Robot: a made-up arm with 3 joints.
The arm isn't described. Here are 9 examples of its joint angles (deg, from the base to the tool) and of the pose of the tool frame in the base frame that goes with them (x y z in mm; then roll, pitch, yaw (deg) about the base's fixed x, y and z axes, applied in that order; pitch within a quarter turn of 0, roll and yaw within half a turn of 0).
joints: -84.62 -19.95 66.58
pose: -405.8 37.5 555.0 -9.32 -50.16 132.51
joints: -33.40 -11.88 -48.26
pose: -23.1 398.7 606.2 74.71 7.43 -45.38
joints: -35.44 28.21 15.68
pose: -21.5 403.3 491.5 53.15 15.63 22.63
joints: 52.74 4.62 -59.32
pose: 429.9 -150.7 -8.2 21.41 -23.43 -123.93
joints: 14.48 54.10 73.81
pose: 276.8 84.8 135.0 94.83 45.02 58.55
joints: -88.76 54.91 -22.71
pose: -476.3 379.1 617.7 46.34 11.71 29.77
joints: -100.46 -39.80 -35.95
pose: -600.6 -95.3 622.6 140.30 -26.36 -2.43
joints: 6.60 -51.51 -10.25
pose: 57.5 318.9 376.3 71.24 -35.32 -47.19
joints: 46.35 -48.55 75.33
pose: 108.6 36.2 182.8 0.05 4.52 21.51
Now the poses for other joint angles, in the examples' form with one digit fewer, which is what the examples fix.
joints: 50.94 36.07 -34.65
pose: 374 -151 -126 -13.3 -1.8 -112.0
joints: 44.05 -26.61 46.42
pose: 199 58 164 14.9 2.4 -9.3
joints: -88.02 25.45 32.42
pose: -448 176 636 47.1 -22.8 81.1
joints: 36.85 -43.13 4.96
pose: 212 174 196 32.2 -29.6 -38.8
